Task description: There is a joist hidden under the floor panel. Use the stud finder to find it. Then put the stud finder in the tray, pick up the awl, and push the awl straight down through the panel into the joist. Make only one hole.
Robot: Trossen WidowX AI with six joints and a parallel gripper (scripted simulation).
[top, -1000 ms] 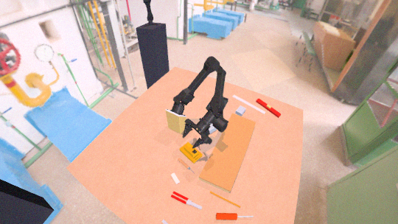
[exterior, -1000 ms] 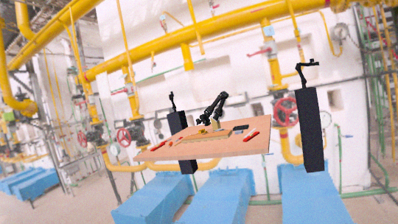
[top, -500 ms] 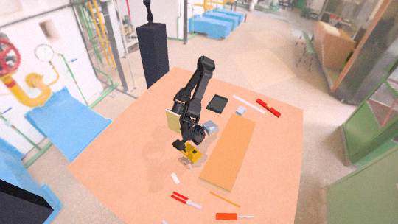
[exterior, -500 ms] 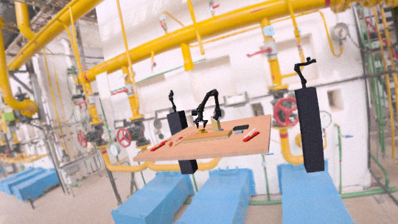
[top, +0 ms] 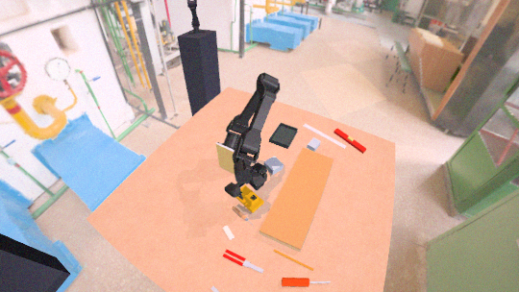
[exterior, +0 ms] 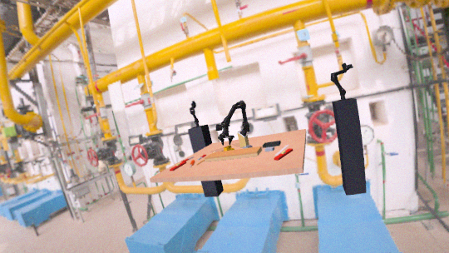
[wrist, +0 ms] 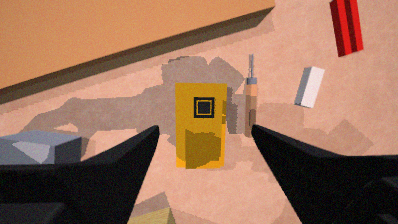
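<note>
The yellow stud finder lies 3 cm below my gripper tip. Round my gripper tip: white block (2 cm behind, 18 cm to the right, 7 cm below); then awl (1 cm ahead, 9 cm to the right, 7 cm below); then pencil (27 cm ahead, 17 cm to the right, 7 cm below).
</note>
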